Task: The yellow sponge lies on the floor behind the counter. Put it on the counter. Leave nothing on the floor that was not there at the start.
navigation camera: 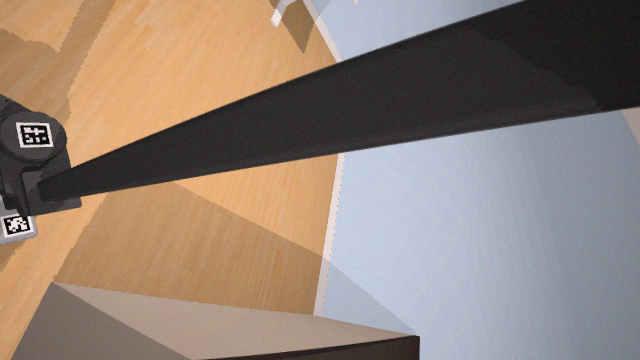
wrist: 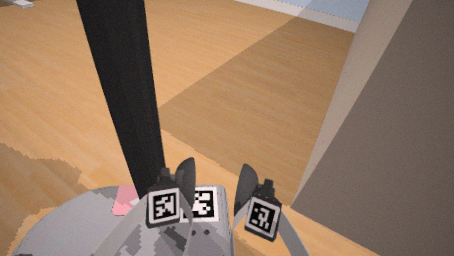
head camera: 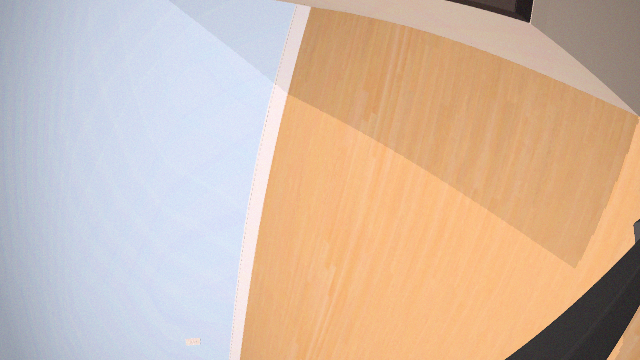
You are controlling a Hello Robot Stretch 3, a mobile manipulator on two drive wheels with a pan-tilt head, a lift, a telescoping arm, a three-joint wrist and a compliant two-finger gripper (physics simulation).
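Frame: origin at the robot's base, x ahead, y left, z up, level; millimetres.
Seen in the pictures: gripper, fingertip midpoint: (wrist: pixel 216 178).
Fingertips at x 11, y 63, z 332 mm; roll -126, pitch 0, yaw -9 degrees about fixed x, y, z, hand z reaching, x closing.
A point is followed by its place in that frame.
The yellow sponge does not show in any of the three views. My gripper (wrist: pixel 216 178) {x 11, y 63, z 332 mm} is open in the wrist view, with a gap and no object between its fingertips. It hangs over the grey robot base (wrist: pixel 75 225) {x -180, y 99, z 160 mm}, beside the black mast (wrist: pixel 120 90) {x -69, y 116, z 381 mm} (navigation camera: pixel 350 105) {x -64, y 116, z 1205 mm}. A large box-shaped piece of furniture (head camera: pixel 480 30) {x 370, y 393, z 629 mm} (navigation camera: pixel 165 315) {x 324, y 330, z 486 mm} (wrist: pixel 390 125) {x 272, y 158, z 309 mm} has beige and grey-brown faces and a dark front edge. It stands to the right in the wrist view. I cannot tell whether it is the counter.
A blue wall (head camera: pixel 125 175) {x 522, y 2254, z 881 mm} (navigation camera: pixel 450 225) {x 634, y 2172, z 1143 mm} with a white baseboard (head camera: pixel 264 150) {x 623, y 2166, z 60 mm} (navigation camera: pixel 332 220) {x 580, y 2197, z 53 mm} borders the wooden floor (head camera: pixel 375 225) {x 134, y 1483, z 1 mm} (navigation camera: pixel 175 90) {x -530, y 800, z 1 mm} (wrist: pixel 225 85) {x 114, y 743, z 1 mm}. A small outlet (head camera: pixel 193 342) {x -498, y 2993, z 397 mm} is on the wall. A white bar-like piece (navigation camera: pixel 282 11) (wrist: pixel 20 3) shows farther off at floor level.
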